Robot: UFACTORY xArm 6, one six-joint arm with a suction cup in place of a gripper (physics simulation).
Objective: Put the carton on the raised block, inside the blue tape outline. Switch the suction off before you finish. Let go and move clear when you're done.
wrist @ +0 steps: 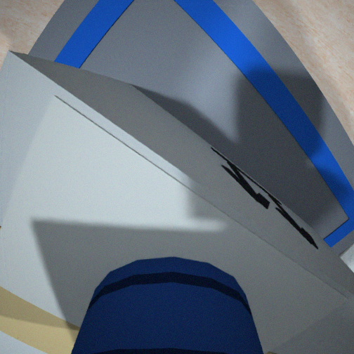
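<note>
The pale grey carton (100, 150) fills the left and lower part of the wrist view, with black marks on its side face and a tan strip near the lower left. My suction cup (172, 310), dark blue, is at its top face and appears to hold it; the contact itself is hidden. The grey raised block (190, 70) lies beneath the carton, whose visible lower edge meets its own shadow there and seems to touch the block. The blue tape outline (260, 75) shows beyond the carton at the top and right, clear of that lower edge. Its other sides are hidden.
A light wood-toned surface (320, 30) shows past the block at the upper right, and also at the upper left corner. A small piece of a pale object (348, 259) shows at the right edge. Shadows fall across the block and carton.
</note>
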